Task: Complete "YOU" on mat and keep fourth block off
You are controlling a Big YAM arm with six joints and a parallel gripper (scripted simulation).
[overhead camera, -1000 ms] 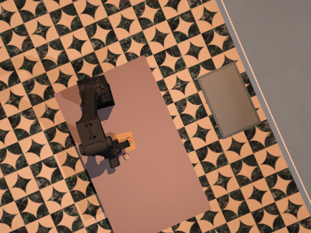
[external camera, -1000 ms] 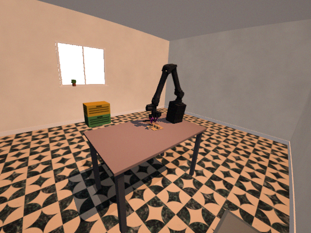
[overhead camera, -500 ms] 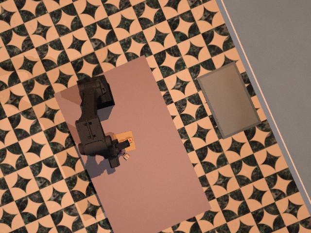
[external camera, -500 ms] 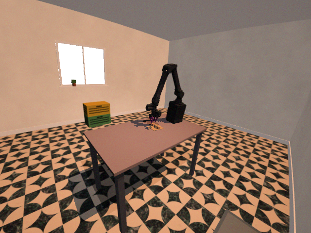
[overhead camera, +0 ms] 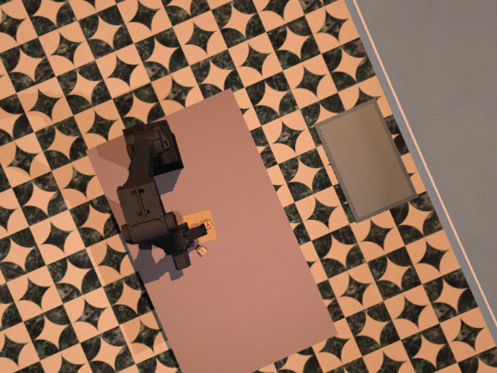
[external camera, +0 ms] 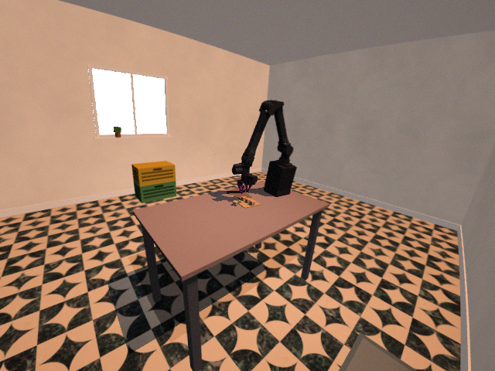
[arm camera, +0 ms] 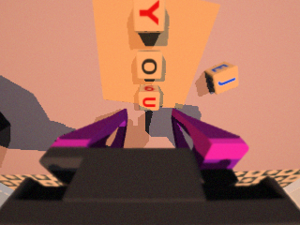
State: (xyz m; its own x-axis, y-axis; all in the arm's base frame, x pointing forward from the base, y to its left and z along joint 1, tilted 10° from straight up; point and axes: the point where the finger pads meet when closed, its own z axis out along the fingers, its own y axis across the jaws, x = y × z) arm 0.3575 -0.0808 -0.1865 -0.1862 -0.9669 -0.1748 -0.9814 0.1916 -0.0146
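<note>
My gripper is now 50 mm above the U block. Also, from my hand: O block: 10 mm ahead, 40 mm to the left, 50 mm below; Y block: 20 mm ahead, 90 mm to the left, 50 mm below; mat: 10 mm ahead, 40 mm to the left, 70 mm below.
</note>
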